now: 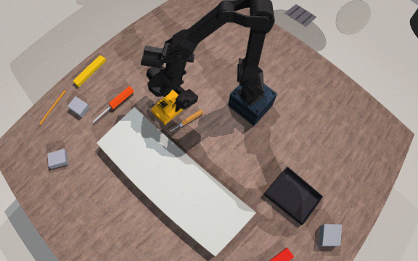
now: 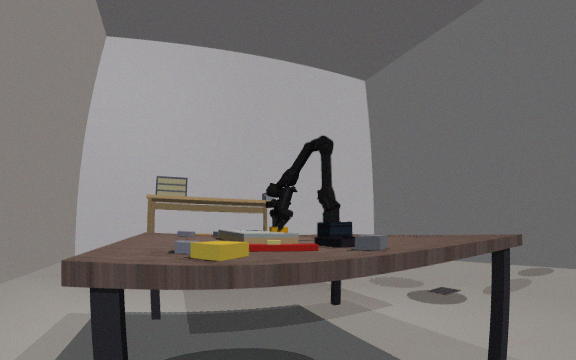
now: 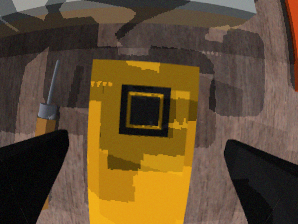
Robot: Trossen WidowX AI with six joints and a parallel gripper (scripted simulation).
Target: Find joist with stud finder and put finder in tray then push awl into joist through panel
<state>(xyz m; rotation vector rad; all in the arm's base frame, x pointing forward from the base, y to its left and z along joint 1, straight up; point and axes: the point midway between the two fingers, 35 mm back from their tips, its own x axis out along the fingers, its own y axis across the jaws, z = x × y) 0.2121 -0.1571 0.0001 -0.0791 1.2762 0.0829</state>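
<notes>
My gripper tip is now right at the yellow stud finder. Also, from my gripper tip: yellow bar (36 cm to the right, 15 cm ahead, 3 cm below); then square indicator (2 cm ahead, 2 cm above, 1 cm to the left); then awl (8 cm to the left, 4 cm below, 1 cm behind).
</notes>
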